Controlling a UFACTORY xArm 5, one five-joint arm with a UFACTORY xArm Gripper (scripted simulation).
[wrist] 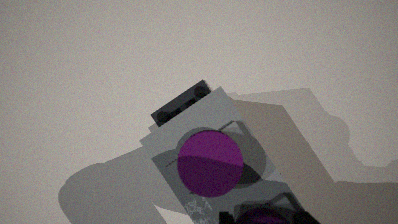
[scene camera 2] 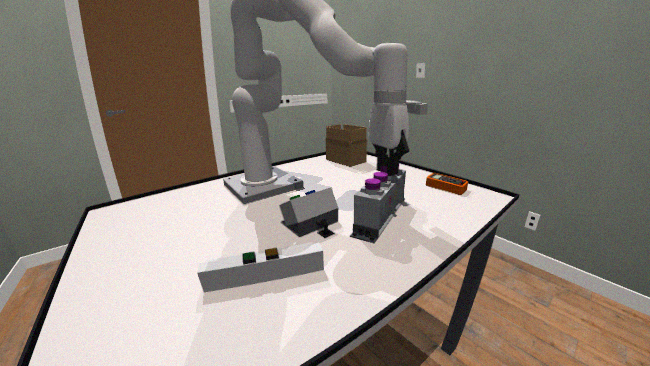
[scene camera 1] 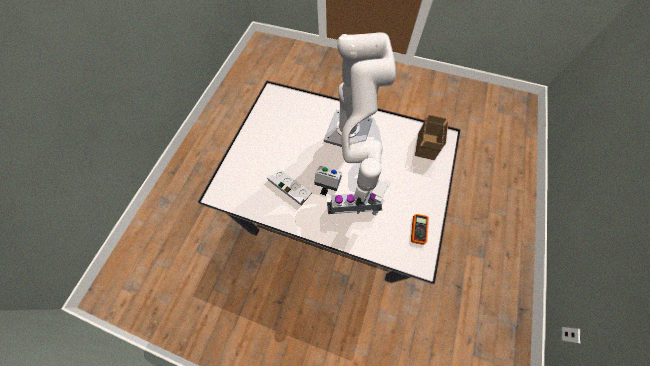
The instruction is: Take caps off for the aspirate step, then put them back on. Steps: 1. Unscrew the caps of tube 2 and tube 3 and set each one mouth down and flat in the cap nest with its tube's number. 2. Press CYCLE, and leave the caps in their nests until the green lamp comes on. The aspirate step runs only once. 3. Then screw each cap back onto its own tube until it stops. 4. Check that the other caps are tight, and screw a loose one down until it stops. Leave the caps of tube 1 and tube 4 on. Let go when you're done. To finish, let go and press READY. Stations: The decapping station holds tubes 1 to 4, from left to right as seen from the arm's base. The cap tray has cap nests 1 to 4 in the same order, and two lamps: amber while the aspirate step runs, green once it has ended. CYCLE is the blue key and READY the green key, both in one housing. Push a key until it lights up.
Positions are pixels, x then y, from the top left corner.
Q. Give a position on a key housing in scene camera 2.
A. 320,208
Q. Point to a cardboard box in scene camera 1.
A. At 434,132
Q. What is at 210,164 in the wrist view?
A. A purple cap.
